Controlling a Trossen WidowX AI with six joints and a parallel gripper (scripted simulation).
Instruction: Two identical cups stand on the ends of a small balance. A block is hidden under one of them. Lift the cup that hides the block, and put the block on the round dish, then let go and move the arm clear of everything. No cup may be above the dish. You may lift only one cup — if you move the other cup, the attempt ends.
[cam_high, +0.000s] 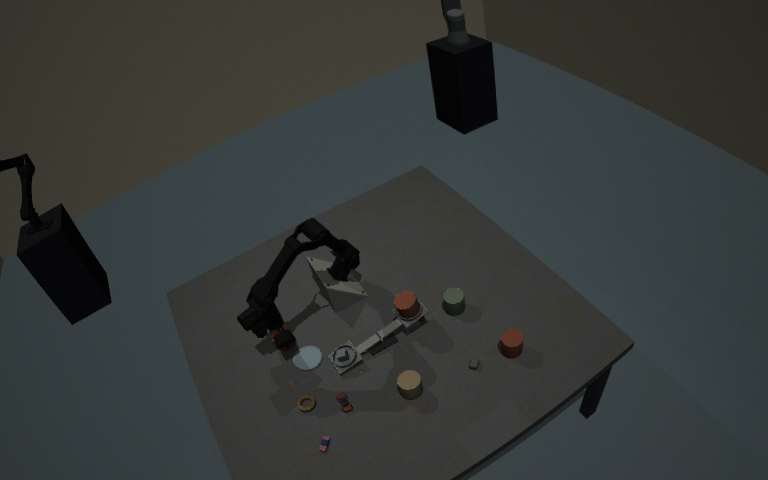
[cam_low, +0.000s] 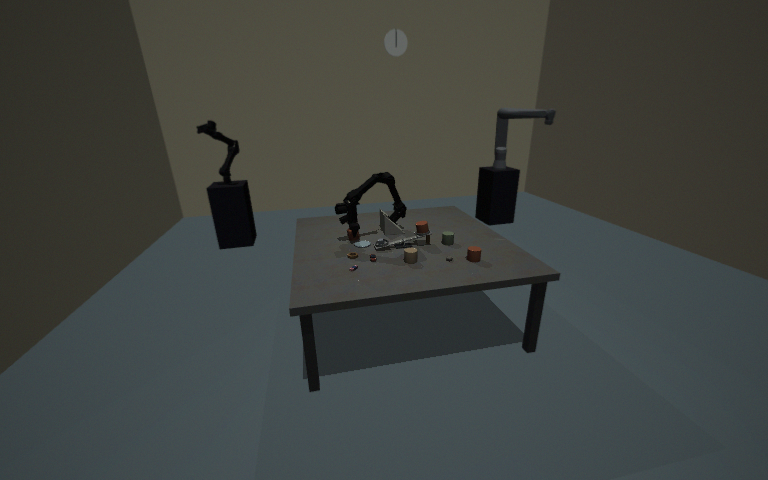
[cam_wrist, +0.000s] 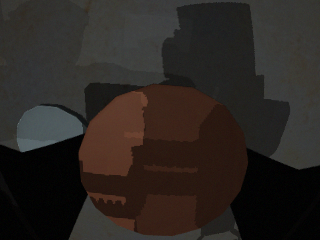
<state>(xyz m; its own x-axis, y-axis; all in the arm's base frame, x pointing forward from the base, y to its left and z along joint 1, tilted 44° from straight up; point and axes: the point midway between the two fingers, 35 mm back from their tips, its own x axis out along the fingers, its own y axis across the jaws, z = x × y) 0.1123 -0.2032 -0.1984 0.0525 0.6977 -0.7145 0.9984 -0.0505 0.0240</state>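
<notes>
Now: gripper tip 10 cm short of the pale round dish, 4 cm to the right of it and 2 cm above it. Round my gripper tip: tan cylinder: 42 cm ahead, 27 cm to the left, 1 cm above; then toy car: 33 cm ahead, 6 cm to the left, 1 cm below; then pink-blue piece: 42 cm ahead, 7 cm to the right, 2 cm below.
</notes>
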